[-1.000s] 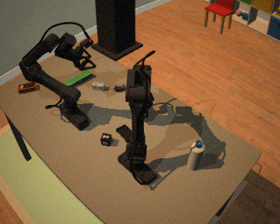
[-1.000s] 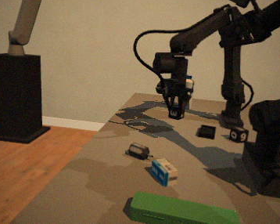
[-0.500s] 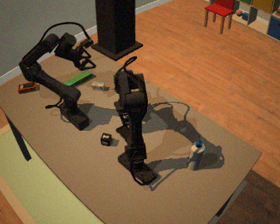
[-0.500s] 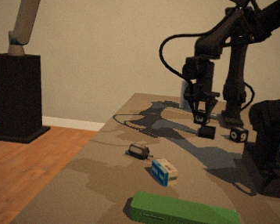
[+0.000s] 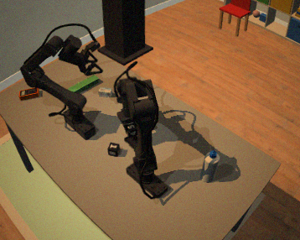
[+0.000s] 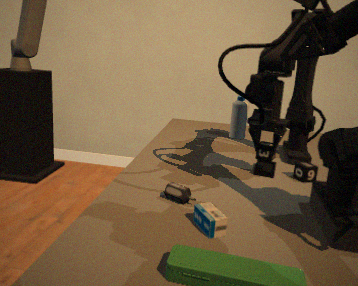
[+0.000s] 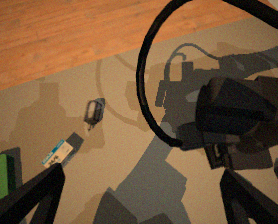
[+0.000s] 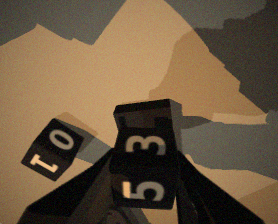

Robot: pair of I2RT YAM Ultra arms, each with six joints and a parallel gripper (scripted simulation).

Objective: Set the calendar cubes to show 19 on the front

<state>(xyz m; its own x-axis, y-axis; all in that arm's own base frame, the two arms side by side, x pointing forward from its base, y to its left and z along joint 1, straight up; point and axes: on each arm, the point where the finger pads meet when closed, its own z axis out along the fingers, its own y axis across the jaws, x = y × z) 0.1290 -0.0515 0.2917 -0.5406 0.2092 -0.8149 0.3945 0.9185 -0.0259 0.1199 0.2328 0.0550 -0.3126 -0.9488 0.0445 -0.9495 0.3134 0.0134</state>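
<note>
Right now the black cube is 120 mm behind my right hand, 10 mm to the right of it and 50 mm below it. From my right hand the other things lie so: blue-and-white box 130 mm ahead, 340 mm to the left, 60 mm below; then green box 80 mm ahead, 490 mm to the left, 60 mm below; then dark grey object 200 mm ahead, 240 mm to the left, 60 mm below.
</note>
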